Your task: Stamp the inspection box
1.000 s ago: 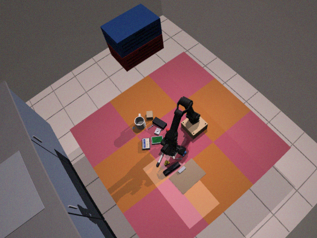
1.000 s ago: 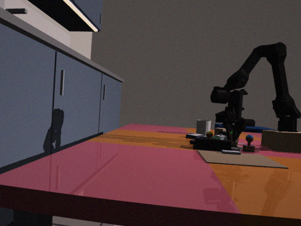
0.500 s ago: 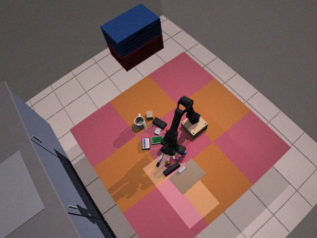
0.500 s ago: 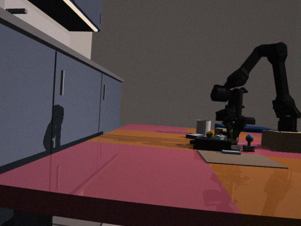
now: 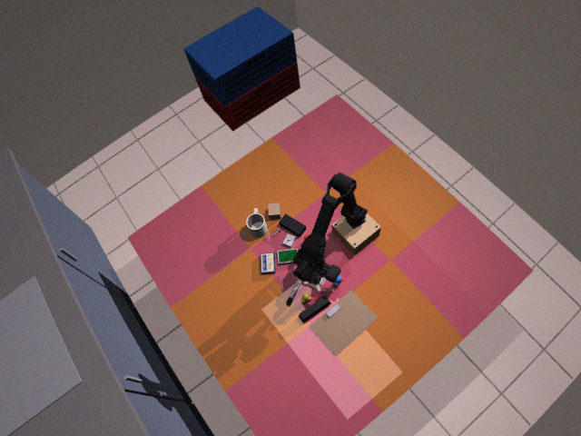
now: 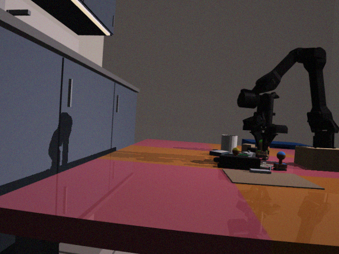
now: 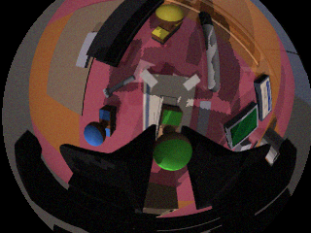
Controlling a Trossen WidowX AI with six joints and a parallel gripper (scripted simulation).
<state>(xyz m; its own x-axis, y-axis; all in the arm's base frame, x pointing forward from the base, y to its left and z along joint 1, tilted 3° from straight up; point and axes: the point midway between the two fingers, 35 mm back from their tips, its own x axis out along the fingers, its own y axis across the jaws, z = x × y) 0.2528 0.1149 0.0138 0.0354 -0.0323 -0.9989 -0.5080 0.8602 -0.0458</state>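
The white card is 60 mm below my gripper tip. The rest, counted from my gripper tip: blue-knobbed stamp: 60 mm behind, 60 mm to the left, 30 mm below; then green-knobbed stamp: right at my gripper tip; then ruler: 20 mm behind, 80 mm to the right, 50 mm below.
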